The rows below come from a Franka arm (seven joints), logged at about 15 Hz.
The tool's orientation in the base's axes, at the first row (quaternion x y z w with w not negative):
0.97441 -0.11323 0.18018 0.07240
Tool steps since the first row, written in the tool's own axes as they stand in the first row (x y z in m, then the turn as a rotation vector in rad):
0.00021 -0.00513 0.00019 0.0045 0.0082 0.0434
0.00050 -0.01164 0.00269 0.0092 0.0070 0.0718
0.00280 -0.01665 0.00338 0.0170 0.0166 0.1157
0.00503 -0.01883 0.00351 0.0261 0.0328 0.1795
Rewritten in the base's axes. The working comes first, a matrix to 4 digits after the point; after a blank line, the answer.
The tool's axes in the first row as the columns of a matrix, in the base's axes (used below as rounded here):
0.9094 -0.2468 0.3347
-0.1946 -0.9639 -0.1819
0.3675 0.1003 -0.9246

0.00152 0.00487 -0.00061 0.0166 -0.0167 -0.0377
0.00423 0.01063 -0.00347 0.0307 -0.0216 -0.0623
0.00779 0.01489 -0.00377 0.0501 -0.0404 -0.0991
0.01040 0.01653 -0.00329 0.0757 -0.0693 -0.1531

